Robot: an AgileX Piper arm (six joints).
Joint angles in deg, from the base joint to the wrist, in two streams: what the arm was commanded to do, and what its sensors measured. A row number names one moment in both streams.
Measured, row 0: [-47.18, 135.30, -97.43, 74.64, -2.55, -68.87]
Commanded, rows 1 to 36: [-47.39, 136.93, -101.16, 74.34, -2.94, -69.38]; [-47.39, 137.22, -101.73, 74.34, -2.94, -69.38]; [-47.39, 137.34, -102.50, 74.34, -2.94, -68.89]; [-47.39, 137.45, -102.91, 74.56, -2.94, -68.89]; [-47.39, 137.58, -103.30, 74.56, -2.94, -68.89]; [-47.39, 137.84, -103.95, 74.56, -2.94, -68.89]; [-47.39, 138.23, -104.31, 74.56, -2.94, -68.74]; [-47.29, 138.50, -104.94, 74.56, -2.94, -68.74]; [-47.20, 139.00, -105.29, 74.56, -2.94, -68.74]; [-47.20, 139.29, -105.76, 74.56, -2.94, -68.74]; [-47.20, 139.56, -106.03, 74.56, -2.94, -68.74]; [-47.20, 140.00, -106.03, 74.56, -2.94, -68.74]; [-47.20, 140.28, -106.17, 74.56, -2.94, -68.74]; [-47.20, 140.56, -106.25, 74.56, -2.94, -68.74]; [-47.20, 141.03, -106.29, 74.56, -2.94, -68.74]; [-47.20, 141.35, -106.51, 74.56, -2.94, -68.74]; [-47.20, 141.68, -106.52, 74.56, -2.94, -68.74]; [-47.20, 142.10, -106.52, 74.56, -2.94, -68.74]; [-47.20, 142.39, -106.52, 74.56, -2.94, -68.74]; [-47.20, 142.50, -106.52, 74.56, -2.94, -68.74]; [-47.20, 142.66, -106.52, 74.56, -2.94, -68.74]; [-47.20, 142.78, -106.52, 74.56, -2.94, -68.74]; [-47.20, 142.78, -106.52, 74.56, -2.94, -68.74]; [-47.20, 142.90, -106.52, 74.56, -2.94, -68.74]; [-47.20, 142.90, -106.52, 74.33, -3.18, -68.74]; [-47.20, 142.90, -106.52, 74.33, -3.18, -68.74]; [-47.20, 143.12, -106.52, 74.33, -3.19, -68.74]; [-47.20, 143.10, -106.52, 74.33, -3.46, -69.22]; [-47.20, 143.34, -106.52, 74.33, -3.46, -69.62]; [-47.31, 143.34, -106.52, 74.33, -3.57, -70.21]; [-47.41, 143.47, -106.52, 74.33, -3.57, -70.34]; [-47.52, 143.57, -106.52, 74.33, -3.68, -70.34]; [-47.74, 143.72, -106.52, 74.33, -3.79, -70.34]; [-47.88, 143.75, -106.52, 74.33, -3.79, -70.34]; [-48.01, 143.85, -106.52, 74.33, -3.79, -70.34]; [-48.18, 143.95, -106.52, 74.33, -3.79, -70.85]
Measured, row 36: [-47.35, 143.17, -106.17, 74.64, -3.60, -69.82]
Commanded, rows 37 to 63: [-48.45, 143.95, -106.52, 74.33, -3.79, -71.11]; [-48.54, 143.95, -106.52, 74.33, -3.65, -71.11]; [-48.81, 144.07, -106.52, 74.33, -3.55, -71.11]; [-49.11, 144.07, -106.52, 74.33, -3.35, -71.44]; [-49.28, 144.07, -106.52, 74.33, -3.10, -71.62]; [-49.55, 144.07, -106.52, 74.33, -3.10, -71.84]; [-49.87, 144.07, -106.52, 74.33, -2.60, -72.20]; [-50.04, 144.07, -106.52, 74.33, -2.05, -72.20]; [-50.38, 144.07, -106.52, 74.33, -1.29, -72.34]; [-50.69, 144.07, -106.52, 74.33, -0.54, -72.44]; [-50.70, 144.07, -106.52, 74.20, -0.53, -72.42]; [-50.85, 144.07, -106.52, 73.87, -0.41, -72.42]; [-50.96, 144.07, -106.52, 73.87, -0.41, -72.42]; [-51.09, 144.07, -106.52, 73.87, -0.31, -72.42]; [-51.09, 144.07, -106.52, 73.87, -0.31, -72.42]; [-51.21, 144.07, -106.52, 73.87, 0.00, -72.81]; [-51.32, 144.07, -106.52, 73.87, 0.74, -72.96]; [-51.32, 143.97, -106.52, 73.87, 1.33, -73.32]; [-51.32, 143.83, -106.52, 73.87, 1.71, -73.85]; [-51.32, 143.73, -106.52, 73.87, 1.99, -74.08]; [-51.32, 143.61, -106.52, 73.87, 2.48, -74.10]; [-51.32, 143.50, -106.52, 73.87, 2.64, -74.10]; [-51.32, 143.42, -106.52, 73.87, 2.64, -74.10]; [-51.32, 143.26, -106.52, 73.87, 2.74, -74.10]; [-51.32, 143.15, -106.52, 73.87, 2.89, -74.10]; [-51.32, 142.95, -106.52, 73.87, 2.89, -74.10]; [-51.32, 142.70, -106.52, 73.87, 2.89, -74.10]
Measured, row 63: [-51.09, 143.27, -106.56, 74.14, 1.07, -73.84]
